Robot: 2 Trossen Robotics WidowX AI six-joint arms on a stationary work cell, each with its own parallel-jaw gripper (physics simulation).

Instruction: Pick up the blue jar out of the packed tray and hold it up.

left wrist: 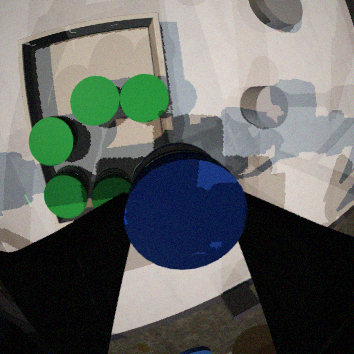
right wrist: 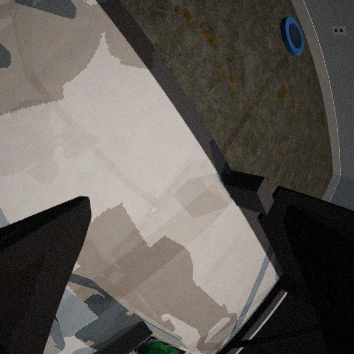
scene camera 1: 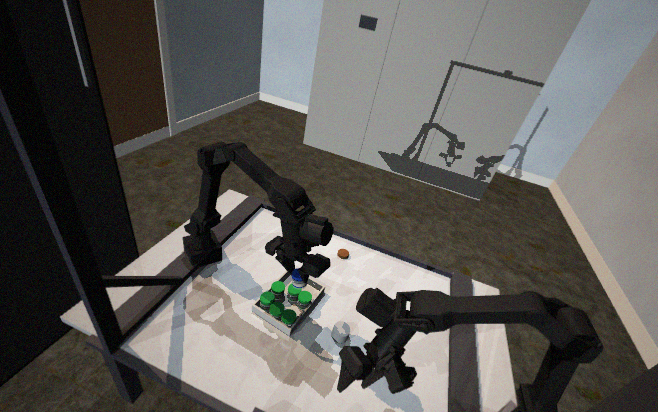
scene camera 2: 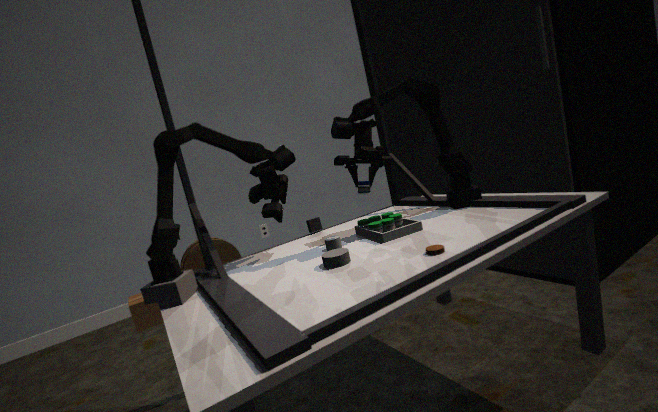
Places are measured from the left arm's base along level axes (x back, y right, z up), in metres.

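Where they show: left gripper, between the fingertips: [left wrist: 182, 202] [scene camera 1: 299, 278] [scene camera 2: 363, 187]; right gripper, between the fingertips: [right wrist: 191, 211] [scene camera 1: 351, 388] [scene camera 2: 282, 212]; left arm's base, origin of its link: [scene camera 1: 202, 242] [scene camera 2: 462, 188]; right arm's base, origin of its link: [scene camera 2: 167, 278].
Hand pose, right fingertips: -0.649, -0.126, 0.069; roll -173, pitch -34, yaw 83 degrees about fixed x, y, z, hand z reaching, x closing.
Observation:
Things, the pixels of their centre, and the offset from my right fingertips, as dx, dy, dz.
- blue jar, middle of its body: [left wrist: 181, 197] [scene camera 1: 299, 278] [scene camera 2: 363, 187] +0.297, -0.039, +0.030
- tray, middle of its body: [left wrist: 98, 118] [scene camera 2: 387, 232] [scene camera 1: 289, 301] +0.343, -0.052, -0.130
- small grey cylinder, middle of its body: [left wrist: 263, 105] [right wrist: 40, 332] [scene camera 2: 333, 243] [scene camera 1: 340, 332] +0.167, -0.124, -0.112
- wider grey round block, middle of its body: [scene camera 2: 336, 257] +0.186, -0.278, -0.114
- orange disc, middle of its body: [scene camera 2: 435, 249] [scene camera 1: 343, 253] +0.439, -0.342, -0.123
The blue jar [scene camera 1: 297, 276] [scene camera 2: 363, 188] [left wrist: 185, 220] is upright, raised above the tray [scene camera 1: 271, 320] [scene camera 2: 404, 232] [left wrist: 157, 50]. My left gripper [scene camera 1: 298, 273] [scene camera 2: 364, 185] [left wrist: 182, 202] is shut on it, one finger on each side of the lid; in scene camera 2 the jar is well above the tray's rim. Several green-lidded jars [scene camera 1: 278, 287] [scene camera 2: 387, 221] [left wrist: 95, 100] stand in the tray. My right gripper [scene camera 1: 368, 388] [scene camera 2: 272, 204] [right wrist: 191, 211] is open and empty, above the table, away from the tray. The jar's lower part is hidden in the left wrist view.
A small grey cylinder [scene camera 1: 341, 332] [scene camera 2: 333, 243] [left wrist: 264, 107] stands between the tray and my right gripper. A wider grey round block [scene camera 2: 336, 259] [left wrist: 276, 12] is near it. An orange disc [scene camera 1: 343, 253] [scene camera 2: 435, 249] lies near the table's edge.

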